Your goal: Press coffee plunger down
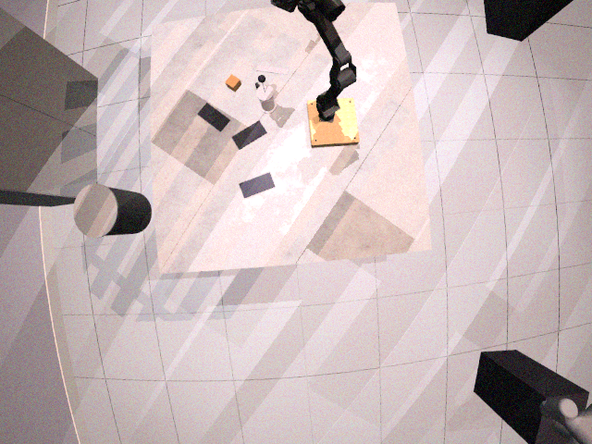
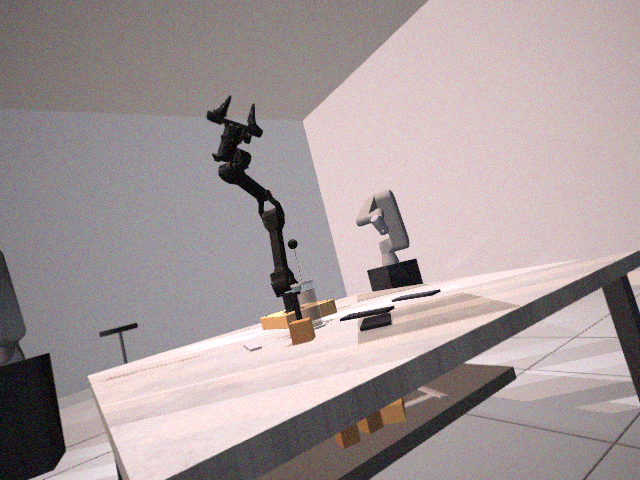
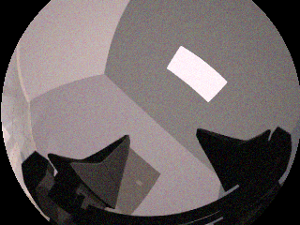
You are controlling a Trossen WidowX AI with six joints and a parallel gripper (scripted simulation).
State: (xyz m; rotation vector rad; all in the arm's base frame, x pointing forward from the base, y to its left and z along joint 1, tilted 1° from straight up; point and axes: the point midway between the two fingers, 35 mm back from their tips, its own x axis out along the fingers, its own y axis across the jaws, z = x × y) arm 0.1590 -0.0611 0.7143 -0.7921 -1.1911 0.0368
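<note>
Right now the coffee press is 110 mm ahead of my gripper tip and 660 mm below it.
</note>
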